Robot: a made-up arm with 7 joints. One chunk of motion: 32 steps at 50 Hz.
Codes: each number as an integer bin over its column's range. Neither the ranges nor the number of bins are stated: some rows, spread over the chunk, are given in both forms.
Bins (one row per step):
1: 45 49 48 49 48 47
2: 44 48 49 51 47 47
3: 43 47 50 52 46 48
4: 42 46 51 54 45 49
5: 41 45 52 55 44 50
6: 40 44 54 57 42 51
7: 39 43 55 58 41 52
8: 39 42 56 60 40 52
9: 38 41 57 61 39 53
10: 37 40 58 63 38 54
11: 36 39 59 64 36 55
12: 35 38 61 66 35 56
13: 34 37 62 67 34 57
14: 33 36 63 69 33 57
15: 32 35 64 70 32 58
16: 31 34 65 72 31 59
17: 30 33 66 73 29 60
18: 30 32 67 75 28 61
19: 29 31 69 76 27 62
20: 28 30 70 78 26 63
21: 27 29 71 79 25 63
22: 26 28 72 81 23 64
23: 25 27 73 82 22 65
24: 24 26 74 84 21 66
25: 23 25 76 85 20 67
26: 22 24 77 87 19 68
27: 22 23 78 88 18 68
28: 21 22 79 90 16 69
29: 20 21 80 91 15 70
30: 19 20 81 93 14 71
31: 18 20 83 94 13 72
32: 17 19 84 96 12 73
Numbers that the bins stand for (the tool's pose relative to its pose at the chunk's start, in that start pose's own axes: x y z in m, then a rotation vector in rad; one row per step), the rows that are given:
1: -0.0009 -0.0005 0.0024 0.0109 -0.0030 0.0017
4: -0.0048 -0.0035 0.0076 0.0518 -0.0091 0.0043
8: -0.0088 -0.0076 0.0162 0.1009 -0.0192 0.0083
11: -0.0127 -0.0106 0.0213 0.1336 -0.0273 0.0122
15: -0.0180 -0.0146 0.0299 0.1827 -0.0354 0.0162
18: -0.0206 -0.0177 0.0351 0.2236 -0.0434 0.0201
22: -0.0259 -0.0217 0.0436 0.2727 -0.0535 0.0240
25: -0.0298 -0.0247 0.0505 0.3055 -0.0596 0.0280
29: -0.0337 -0.0288 0.0574 0.3545 -0.0697 0.0319
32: -0.0377 -0.0308 0.0642 0.3955 -0.0758 0.0359
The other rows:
2: -0.0022 -0.0015 0.0041 0.0273 -0.0051 0.0017
3: -0.0035 -0.0025 0.0059 0.0355 -0.0071 0.0030
5: -0.0062 -0.0045 0.0093 0.0600 -0.0111 0.0057
6: -0.0075 -0.0056 0.0127 0.0764 -0.0152 0.0070
7: -0.0088 -0.0066 0.0144 0.0845 -0.0172 0.0083
9: -0.0101 -0.0086 0.0179 0.1091 -0.0212 0.0096
10: -0.0114 -0.0096 0.0196 0.1255 -0.0232 0.0109
12: -0.0140 -0.0116 0.0247 0.1500 -0.0293 0.0135
13: -0.0154 -0.0126 0.0265 0.1582 -0.0313 0.0148
14: -0.0167 -0.0136 0.0282 0.1745 -0.0333 0.0148
16: -0.0193 -0.0157 0.0316 0.1991 -0.0374 0.0175
17: -0.0206 -0.0167 0.0333 0.2073 -0.0414 0.0188
19: -0.0219 -0.0187 0.0385 0.2318 -0.0455 0.0214
20: -0.0232 -0.0197 0.0402 0.2482 -0.0475 0.0227
21: -0.0245 -0.0207 0.0419 0.2564 -0.0495 0.0227
23: -0.0272 -0.0227 0.0454 0.2809 -0.0556 0.0254
24: -0.0285 -0.0237 0.0471 0.2973 -0.0576 0.0267
26: -0.0311 -0.0258 0.0522 0.3218 -0.0616 0.0293
27: -0.0311 -0.0268 0.0539 0.3300 -0.0636 0.0293
28: -0.0324 -0.0278 0.0557 0.3464 -0.0677 0.0306
30: -0.0351 -0.0298 0.0591 0.3709 -0.0717 0.0332
31: -0.0364 -0.0298 0.0625 0.3791 -0.0737 0.0345

